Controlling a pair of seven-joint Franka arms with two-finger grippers.
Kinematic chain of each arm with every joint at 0, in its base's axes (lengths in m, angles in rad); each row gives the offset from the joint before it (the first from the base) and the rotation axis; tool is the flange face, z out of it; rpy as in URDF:
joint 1: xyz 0 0 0.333 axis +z
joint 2: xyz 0 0 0 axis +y
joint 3: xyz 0 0 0.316 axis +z
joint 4: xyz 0.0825 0 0 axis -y
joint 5: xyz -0.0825 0 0.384 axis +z
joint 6: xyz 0 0 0 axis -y
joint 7: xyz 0.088 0 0 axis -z
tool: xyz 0 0 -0.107 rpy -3.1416 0 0
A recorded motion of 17 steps. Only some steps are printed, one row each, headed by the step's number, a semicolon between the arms.
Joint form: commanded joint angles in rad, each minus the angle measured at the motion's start. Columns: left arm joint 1, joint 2, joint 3, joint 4, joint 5, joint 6, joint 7; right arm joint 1, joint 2, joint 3, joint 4, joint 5, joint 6, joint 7.
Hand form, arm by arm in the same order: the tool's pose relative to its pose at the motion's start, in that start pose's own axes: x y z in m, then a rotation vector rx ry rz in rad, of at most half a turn. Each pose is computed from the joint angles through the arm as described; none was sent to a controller.
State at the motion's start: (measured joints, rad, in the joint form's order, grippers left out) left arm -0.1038 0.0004 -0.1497 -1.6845 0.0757 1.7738 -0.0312; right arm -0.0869 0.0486 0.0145 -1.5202 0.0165 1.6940 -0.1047
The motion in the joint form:
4: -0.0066 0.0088 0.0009 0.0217 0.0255 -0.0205 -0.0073; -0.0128 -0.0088 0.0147 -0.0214 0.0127 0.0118 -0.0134
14: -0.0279 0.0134 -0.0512 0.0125 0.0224 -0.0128 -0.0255; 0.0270 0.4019 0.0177 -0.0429 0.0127 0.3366 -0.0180
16: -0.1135 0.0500 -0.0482 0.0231 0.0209 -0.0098 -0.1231; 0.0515 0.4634 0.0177 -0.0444 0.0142 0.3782 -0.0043
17: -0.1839 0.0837 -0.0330 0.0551 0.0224 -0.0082 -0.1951; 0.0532 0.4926 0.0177 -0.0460 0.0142 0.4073 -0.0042
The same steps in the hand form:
4: 0.0019 0.0002 -0.0037 0.0237 -0.0062 0.0020; -0.0021 -0.0023 0.0038 0.0133 0.0006 -0.0133
14: 0.0009 0.0427 -0.0005 0.0131 -0.0061 0.0572; 0.0716 -0.0163 0.2576 0.0374 -0.1056 -0.0452
16: 0.0038 0.0909 0.0118 0.0009 -0.0224 0.0430; 0.0735 -0.0325 0.2975 0.0423 -0.1275 -0.0529
17: 0.0079 0.1236 0.0137 -0.0066 -0.0190 0.0256; 0.0741 -0.0333 0.3161 0.0428 -0.1292 -0.0532

